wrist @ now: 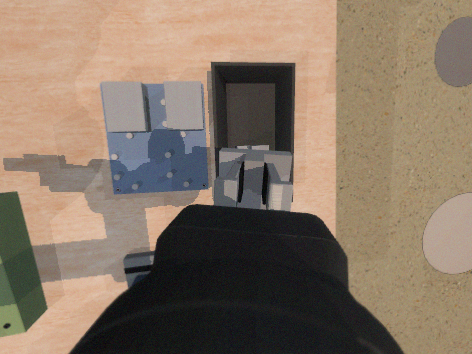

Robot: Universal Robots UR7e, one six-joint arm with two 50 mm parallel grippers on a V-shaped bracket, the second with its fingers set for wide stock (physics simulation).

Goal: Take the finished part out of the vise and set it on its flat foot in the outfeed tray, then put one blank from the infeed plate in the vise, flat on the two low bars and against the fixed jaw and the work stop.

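Places are measured from the arm's base along level axes (x ahead, y left, z up), in millimetres.
Pixels of known places: hand, tool point: (pixel 253 181).
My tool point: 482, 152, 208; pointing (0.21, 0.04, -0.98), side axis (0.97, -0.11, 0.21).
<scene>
Ahead of a thing's pixels: the offset from my tool point to its top centre, as dx, dy, dz. "spot": to the spot under its first point. Level surfaces: height alone.
The black outfeed tray {spot: +110, +74, -237} (pixel 285 110) stands right of centre. The top edge of a light grey part {+49, -22, -222} (pixel 253 147) shows in it, just beyond my gripper; the rest is hidden. My gripper (pixel 254 180) hangs over the near half of the tray. Its fingertips, and whatever may be between them, cannot be made out. The blue infeed plate {-118, +36, -260} (pixel 137 150) with small round pins lies left of the tray. Two grey blanks {-156, +89, -225} (pixel 125 107) {-64, +87, -225} (pixel 183 106) lie side by side along its far edge. A corner of the vise {-53, -271, -169} (pixel 137 259) shows at lower left; its jaws, bars and work stop are hidden behind the black wrist housing.
A green block (pixel 15 260) stands at the left edge. The wooden table {dz -269} (pixel 315 100) ends to the right of the tray, with speckled floor (pixel 385 150) beyond it. Two pale round discs (pixel 457 52) (pixel 452 232) show at the far right. The arm's shadow falls across the plate and table.
</scene>
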